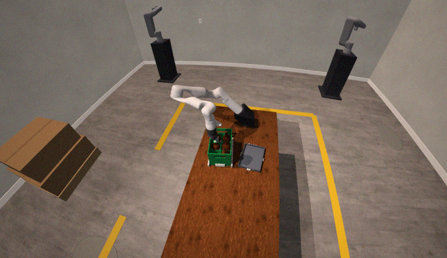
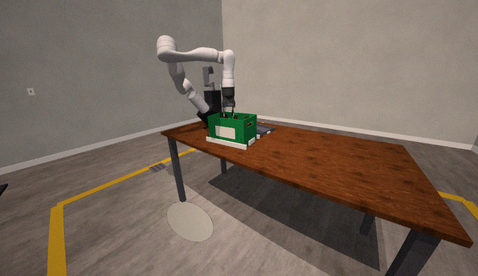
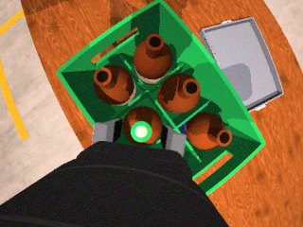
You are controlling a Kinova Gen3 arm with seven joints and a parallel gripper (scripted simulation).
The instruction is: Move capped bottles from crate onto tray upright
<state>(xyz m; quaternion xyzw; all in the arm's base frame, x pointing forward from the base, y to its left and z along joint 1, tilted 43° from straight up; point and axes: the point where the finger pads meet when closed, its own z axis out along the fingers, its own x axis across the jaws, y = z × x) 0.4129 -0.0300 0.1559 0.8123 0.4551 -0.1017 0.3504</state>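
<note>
My hand is 11 cm above the capped bottle. The rest, counted from my hand: green crate: 1 cm behind, 4 cm to the left, 11 cm below; grey tray: 1 cm behind, 32 cm to the left, 18 cm below.
</note>
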